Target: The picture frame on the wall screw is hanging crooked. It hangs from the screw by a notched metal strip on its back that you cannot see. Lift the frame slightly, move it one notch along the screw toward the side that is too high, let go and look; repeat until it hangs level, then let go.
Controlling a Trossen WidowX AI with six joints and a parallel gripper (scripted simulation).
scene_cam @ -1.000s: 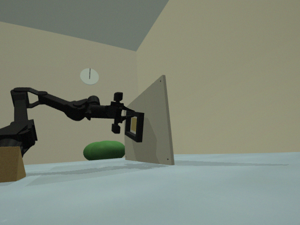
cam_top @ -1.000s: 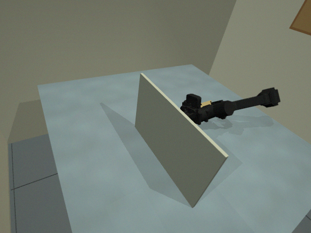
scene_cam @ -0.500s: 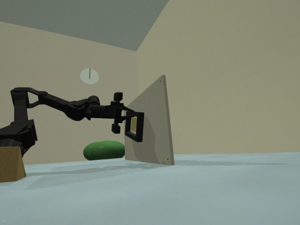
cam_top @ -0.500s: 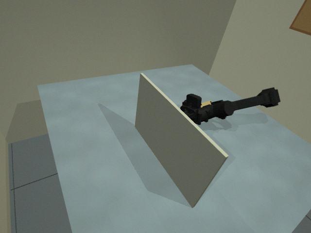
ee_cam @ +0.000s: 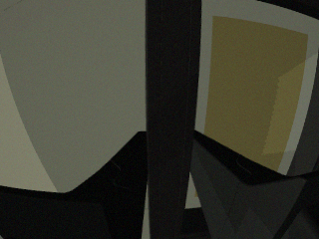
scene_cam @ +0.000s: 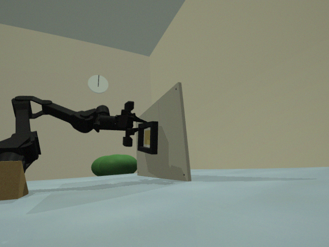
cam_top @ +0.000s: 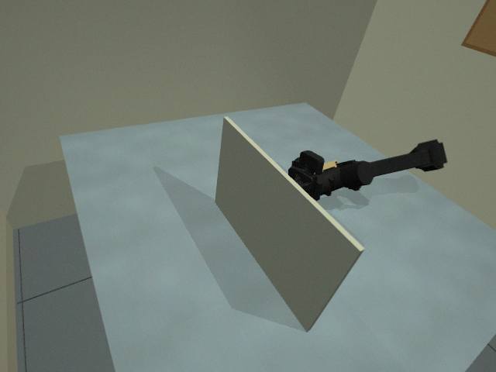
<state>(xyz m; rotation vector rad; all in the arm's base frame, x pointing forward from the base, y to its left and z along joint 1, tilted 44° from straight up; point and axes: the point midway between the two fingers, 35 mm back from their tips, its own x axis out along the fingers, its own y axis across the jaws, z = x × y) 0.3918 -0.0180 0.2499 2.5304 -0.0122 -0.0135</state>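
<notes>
Right now my gripper tip is 1 cm short of the picture frame, 1 cm to the right of it and 5 cm above it. From my gripper tip the other things lie so: wall panel 2 cm ahead, 1 cm to the right, 7 cm below.
</notes>
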